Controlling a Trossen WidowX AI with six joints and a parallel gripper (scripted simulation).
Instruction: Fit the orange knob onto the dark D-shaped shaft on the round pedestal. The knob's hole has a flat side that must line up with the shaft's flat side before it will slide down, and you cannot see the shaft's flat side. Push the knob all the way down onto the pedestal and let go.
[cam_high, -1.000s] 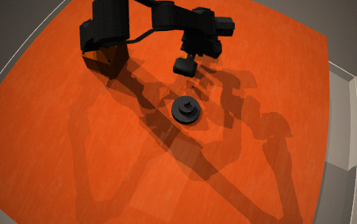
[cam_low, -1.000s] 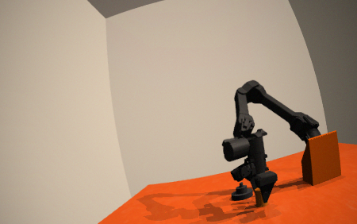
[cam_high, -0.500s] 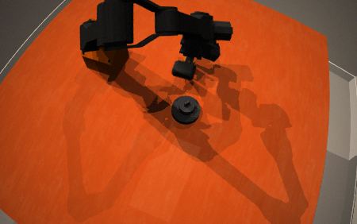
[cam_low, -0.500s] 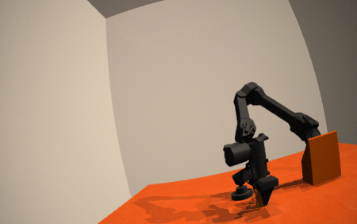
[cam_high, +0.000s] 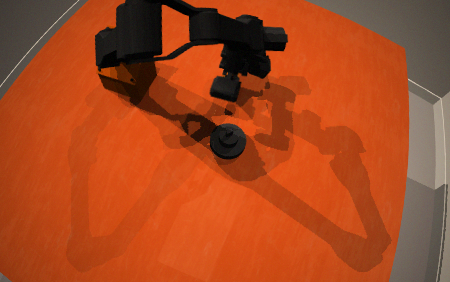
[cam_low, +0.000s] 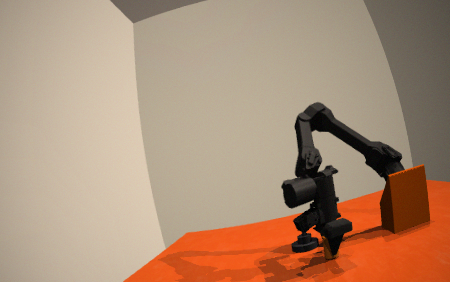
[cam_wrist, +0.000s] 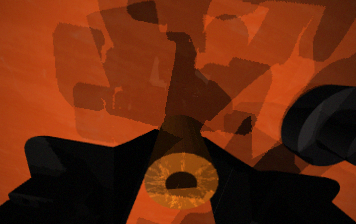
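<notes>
The dark round pedestal is 15 cm to the right of my gripper tip, 5 cm ahead of it and 2 cm above it. Round my gripper tip: orange knob: 2 cm above.
</notes>
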